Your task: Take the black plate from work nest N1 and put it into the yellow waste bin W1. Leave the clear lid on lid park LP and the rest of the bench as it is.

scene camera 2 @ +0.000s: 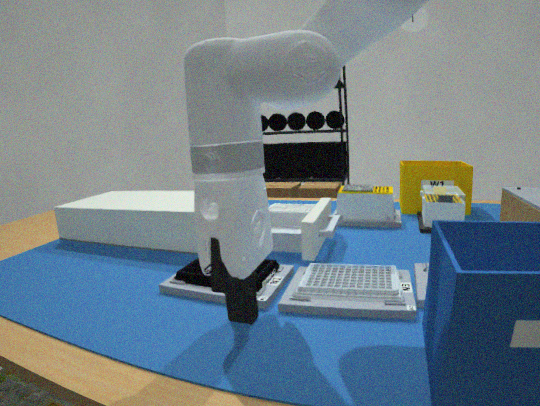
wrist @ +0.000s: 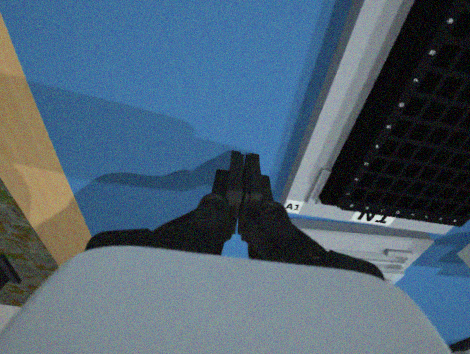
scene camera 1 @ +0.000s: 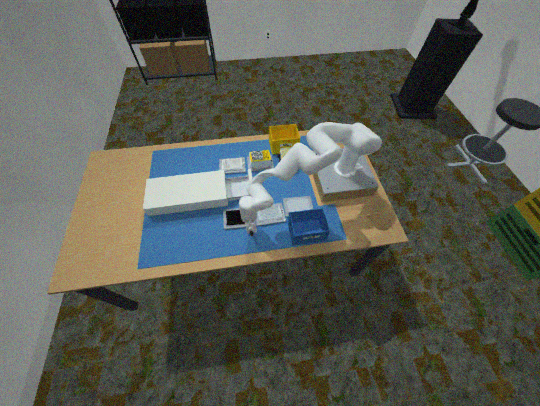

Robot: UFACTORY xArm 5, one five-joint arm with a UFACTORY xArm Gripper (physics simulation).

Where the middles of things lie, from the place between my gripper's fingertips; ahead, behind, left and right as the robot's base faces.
Right now my hand is 8 cm to the left of the black plate (scene camera 2: 192, 274), 8 cm short of it and 2 cm below it. The rest, counted from my hand: drawer (scene camera 2: 305, 233) (26 cm to the right, 12 cm ahead, 4 cm above).
